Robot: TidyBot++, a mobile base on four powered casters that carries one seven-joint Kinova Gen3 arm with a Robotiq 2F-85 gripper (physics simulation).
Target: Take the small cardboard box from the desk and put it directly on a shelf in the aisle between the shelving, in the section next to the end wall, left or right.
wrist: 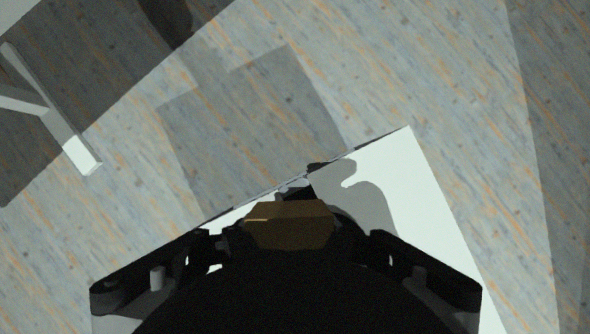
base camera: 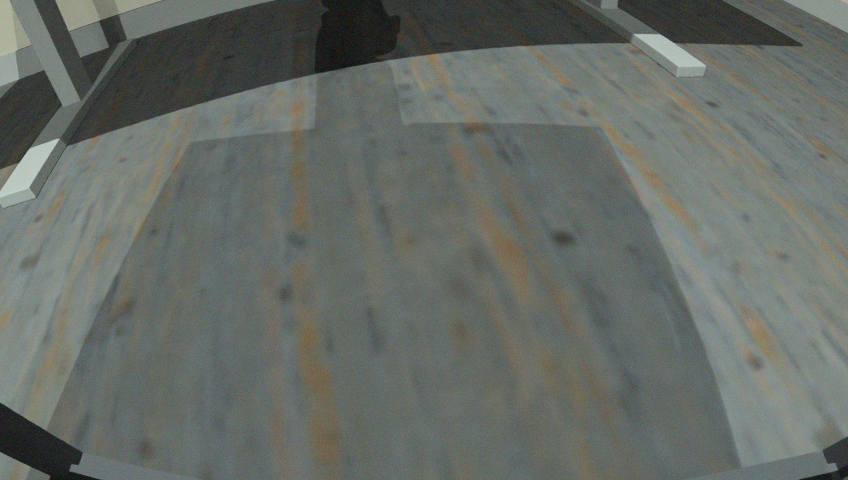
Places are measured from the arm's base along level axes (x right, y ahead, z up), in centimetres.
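Pixels of known places: gripper, between the fingertips: [wrist: 290, 223].
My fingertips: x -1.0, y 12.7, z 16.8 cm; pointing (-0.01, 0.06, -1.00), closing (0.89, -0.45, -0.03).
For each thing: its top centre in the pictures, then the offset to it from my fingertips. "spot": a spot on its surface instead. Level surfaces: height alone.
- small cardboard box, centre of its top: [wrist: 290, 282] dz +4.1, dx -1.0, dy -2.5 cm
- grey desk leg, a spot on its surface: [base camera: 50, 53] spot: dz -41.5, dx -78.6, dy +70.8 cm
- wooden floor, height of its surface: dz -56.4 cm
The small cardboard box [wrist: 290, 227] is brown and shows at the lower middle of the wrist view, between the fingers. My gripper [wrist: 290, 223] is shut on it and holds it above the white top of the mobile base [wrist: 400, 165]. The gripper and box do not show in the base camera view. The desk's feet show: a white-tipped foot [base camera: 669, 54] at the upper right and another foot [base camera: 32, 172] [wrist: 82, 155] at the left. The desk top and the shelving do not show in either view.
A grey desk leg [base camera: 50, 53] rises at the upper left of the base camera view. A pale wall base strip [base camera: 172, 19] runs behind the feet. Dark shadow lies on the wooden floor [base camera: 416, 267] [wrist: 425, 65] between the feet.
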